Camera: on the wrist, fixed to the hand. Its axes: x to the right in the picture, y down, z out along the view.
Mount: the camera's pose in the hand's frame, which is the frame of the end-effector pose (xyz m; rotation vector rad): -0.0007 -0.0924 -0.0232 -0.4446 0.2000 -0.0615
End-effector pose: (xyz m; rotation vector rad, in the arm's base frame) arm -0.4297 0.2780 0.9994 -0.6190 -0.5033 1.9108
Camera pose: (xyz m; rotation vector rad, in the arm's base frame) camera -0.3501 0.3152 1.0363 -1.0570 -0.8155 1.6635
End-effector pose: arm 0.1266 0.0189 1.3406 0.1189 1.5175 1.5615
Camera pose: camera 0.1611 -0.0162 1.2590 -0.3425 1.2701 1.8633
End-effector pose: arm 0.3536 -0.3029 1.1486 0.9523 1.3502 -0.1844
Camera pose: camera 0.2791 -0.3457 1.1074 0.5646 1.5228 0.1657
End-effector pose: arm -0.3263 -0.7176 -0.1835 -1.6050 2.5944 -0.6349
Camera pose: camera -0.2526 -0.7451 -0.1298 1.4267 -2.3555 0.1849
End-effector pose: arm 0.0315 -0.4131 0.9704 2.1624 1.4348 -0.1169
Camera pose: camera -0.0548 -0.3759 0.9549 1.8022 1.4703 0.3729
